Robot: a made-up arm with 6 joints.
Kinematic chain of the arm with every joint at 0, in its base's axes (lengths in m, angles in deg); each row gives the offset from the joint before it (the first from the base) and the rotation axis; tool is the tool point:
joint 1: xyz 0 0 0.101 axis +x
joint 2: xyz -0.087 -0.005 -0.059 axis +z
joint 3: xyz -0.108 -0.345 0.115 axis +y
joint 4: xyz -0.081 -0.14 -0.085 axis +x
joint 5: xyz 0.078 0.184 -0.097 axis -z
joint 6: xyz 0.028 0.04 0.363 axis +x
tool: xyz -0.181 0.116 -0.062
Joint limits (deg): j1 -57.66..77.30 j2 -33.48..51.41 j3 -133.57..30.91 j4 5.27..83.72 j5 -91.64..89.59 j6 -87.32..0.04
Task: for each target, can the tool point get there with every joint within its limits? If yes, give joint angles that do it. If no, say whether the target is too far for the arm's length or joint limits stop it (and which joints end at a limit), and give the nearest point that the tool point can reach.
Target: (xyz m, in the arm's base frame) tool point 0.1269 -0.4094 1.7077
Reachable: no: too far | nearest point 0.0147 -0.2018 0.8635 | short by 0.877 m
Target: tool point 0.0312 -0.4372 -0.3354
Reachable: yes | joints 66.54 41.36 -10.47 66.13 10.98 -61.47
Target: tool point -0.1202 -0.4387 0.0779
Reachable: yes | joints -3.47 32.73 -64.44 15.28 -15.75 -61.48
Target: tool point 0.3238 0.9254 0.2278
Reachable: no: joint limits stop it (at a limit: joint 1, joint 2, joint 3, joint 6) | nearest point 0.2322 0.2012 0.3877 | short by 0.747 m
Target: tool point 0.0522 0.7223 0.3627
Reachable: no: joint limits stop it (at a limit: joint 1, joint 2, joint 6) | nearest point 0.1330 0.2020 0.4071 | short by 0.528 m
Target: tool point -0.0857 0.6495 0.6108
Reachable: no: joint limits stop it (at a limit: joint 1, joint 6) | nearest point -0.0820 0.1552 0.5588 | short by 0.497 m
